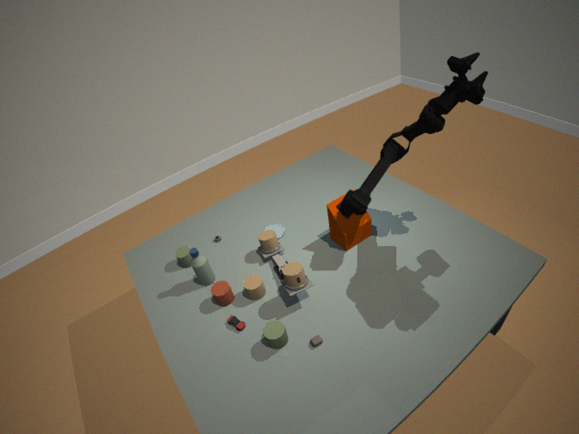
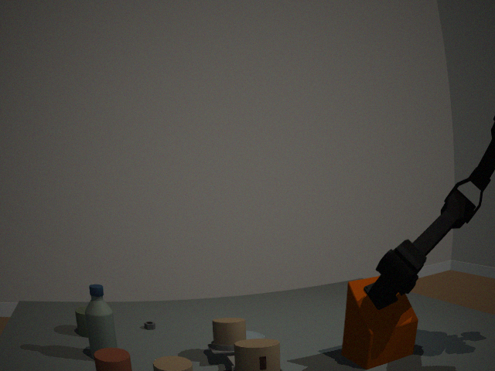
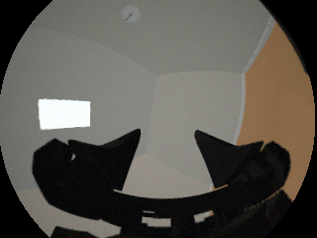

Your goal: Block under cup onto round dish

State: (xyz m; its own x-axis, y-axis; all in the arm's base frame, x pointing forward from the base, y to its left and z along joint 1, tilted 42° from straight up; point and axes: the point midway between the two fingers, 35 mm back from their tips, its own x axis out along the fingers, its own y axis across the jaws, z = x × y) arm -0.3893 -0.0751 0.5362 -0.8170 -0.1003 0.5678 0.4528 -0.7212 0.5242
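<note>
The grey block is 63 cm ahead of my gripper tip, 49 cm to the right of it and 62 cm below it. The rest, counted from my gripper tip: pale round dish 55 cm ahead, 58 cm to the right, 66 cm below; then balance 67 cm ahead, 36 cm to the right, 62 cm below; then small stone 79 cm ahead, 6 cm to the right, 65 cm below.
</note>
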